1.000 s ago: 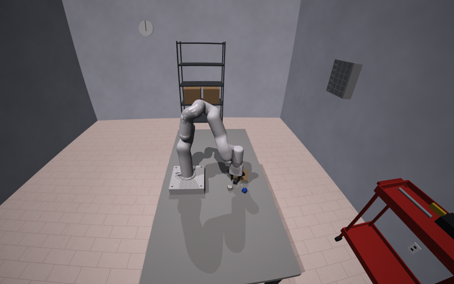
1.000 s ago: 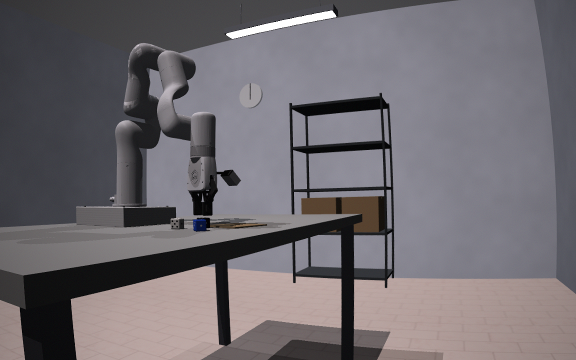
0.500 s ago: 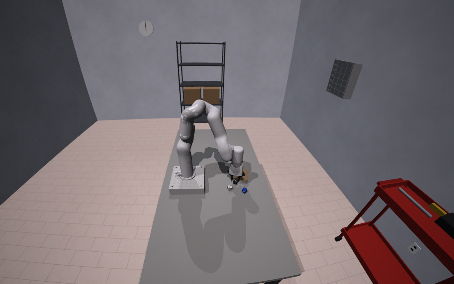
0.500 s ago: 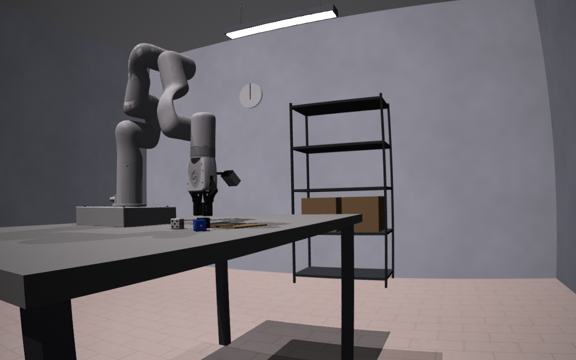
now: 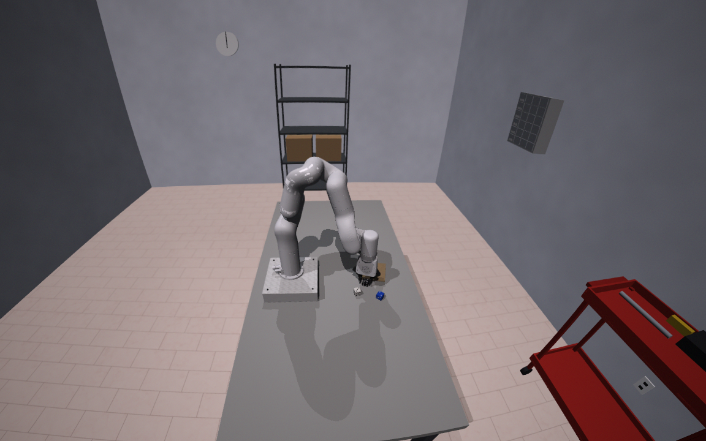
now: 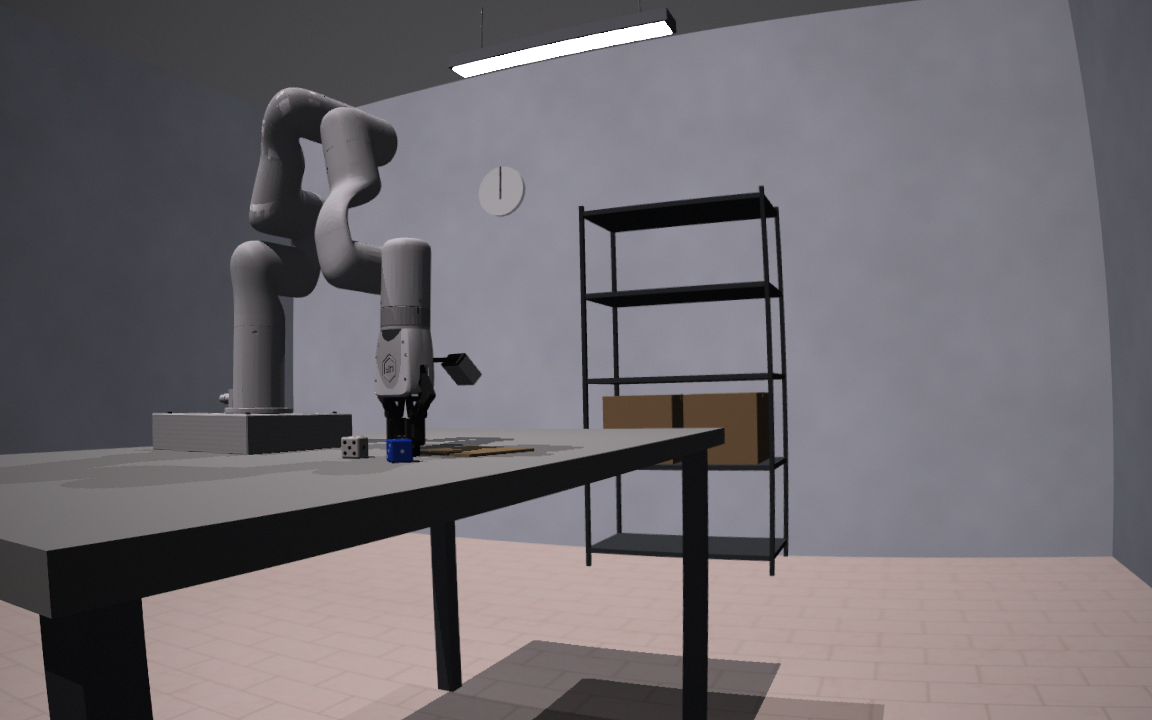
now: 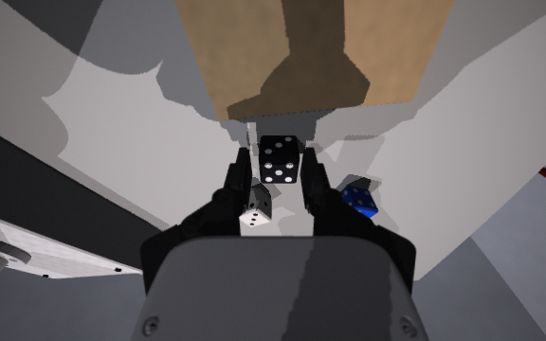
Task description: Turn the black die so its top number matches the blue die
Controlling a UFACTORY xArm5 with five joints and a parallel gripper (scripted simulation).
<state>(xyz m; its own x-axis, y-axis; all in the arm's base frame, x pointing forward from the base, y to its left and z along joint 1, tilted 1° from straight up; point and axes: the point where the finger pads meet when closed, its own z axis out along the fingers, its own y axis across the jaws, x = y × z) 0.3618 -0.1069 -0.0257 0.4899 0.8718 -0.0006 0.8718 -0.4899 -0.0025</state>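
Now: hand 20 mm above the black die. Also, from my hand: blue die 40 mm ahead, 100 mm to the right, 20 mm below; white die 60 mm behind, 50 mm to the right, 20 mm below; tan mat 70 mm ahead, 80 mm to the left, 30 mm below.
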